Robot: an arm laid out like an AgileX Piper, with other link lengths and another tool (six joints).
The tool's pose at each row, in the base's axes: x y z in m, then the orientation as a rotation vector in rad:
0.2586, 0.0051, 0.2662, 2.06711, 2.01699, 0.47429
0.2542, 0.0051, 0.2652, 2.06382, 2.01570, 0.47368
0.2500, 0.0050, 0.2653, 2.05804, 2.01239, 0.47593
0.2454, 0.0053, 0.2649, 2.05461, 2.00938, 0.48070
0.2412, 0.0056, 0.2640, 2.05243, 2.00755, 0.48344
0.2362, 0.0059, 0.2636, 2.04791, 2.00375, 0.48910
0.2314, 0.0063, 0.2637, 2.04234, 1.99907, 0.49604
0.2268, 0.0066, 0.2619, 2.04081, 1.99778, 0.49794
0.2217, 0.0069, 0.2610, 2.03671, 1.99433, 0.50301
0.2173, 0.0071, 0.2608, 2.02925, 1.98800, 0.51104
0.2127, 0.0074, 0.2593, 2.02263, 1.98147, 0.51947
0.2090, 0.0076, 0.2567, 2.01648, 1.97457, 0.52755
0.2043, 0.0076, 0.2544, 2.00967, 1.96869, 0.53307
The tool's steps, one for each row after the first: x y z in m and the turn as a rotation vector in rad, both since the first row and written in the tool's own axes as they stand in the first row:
-0.0001, -0.0045, -0.0007, -0.00227, -0.00214, -0.00146
-0.0002, -0.0083, -0.0024, -0.00803, -0.00450, -0.00331
0.0000, -0.0127, -0.0037, -0.01327, -0.00443, -0.00368
0.0002, -0.0170, -0.0044, -0.01645, -0.00451, -0.00398
0.0004, -0.0218, -0.0059, -0.02304, -0.00467, -0.00459
0.0007, -0.0262, -0.0078, -0.03114, -0.00486, -0.00534
0.0009, -0.0312, -0.0078, -0.03337, -0.00491, -0.00555
0.0010, -0.0362, -0.0088, -0.03932, -0.00505, -0.00610
0.0012, -0.0404, -0.0103, -0.04975, -0.00601, -0.00720
0.0013, -0.0452, -0.0106, -0.05999, -0.00651, -0.00769
0.0013, -0.0496, -0.0095, -0.07006, -0.00721, -0.00780
0.0011, -0.0549, -0.0092, -0.07901, -0.00912, -0.00893

